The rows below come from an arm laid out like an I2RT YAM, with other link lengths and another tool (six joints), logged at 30 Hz.
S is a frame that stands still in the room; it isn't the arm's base.
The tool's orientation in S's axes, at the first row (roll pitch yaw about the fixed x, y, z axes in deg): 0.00 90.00 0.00
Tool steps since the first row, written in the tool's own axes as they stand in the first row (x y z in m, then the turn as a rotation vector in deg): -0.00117 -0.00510 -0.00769 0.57 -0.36 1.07; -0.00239 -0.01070 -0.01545 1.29 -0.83 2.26; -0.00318 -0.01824 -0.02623 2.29 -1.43 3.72; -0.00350 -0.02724 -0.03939 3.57 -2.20 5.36; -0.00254 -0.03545 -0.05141 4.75 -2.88 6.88; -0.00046 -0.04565 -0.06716 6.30 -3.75 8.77
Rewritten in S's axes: -0.00769 -0.00510 0.00117 1.07 -0.36 -0.57; -0.01545 -0.01070 0.00239 2.26 -0.83 -1.29; -0.02623 -0.01824 0.00318 3.72 -1.43 -2.29; -0.03939 -0.02724 0.00350 5.36 -2.20 -3.57; -0.05141 -0.03545 0.00254 6.88 -2.88 -4.75; -0.06716 -0.04565 0.00046 8.77 -3.75 -6.30
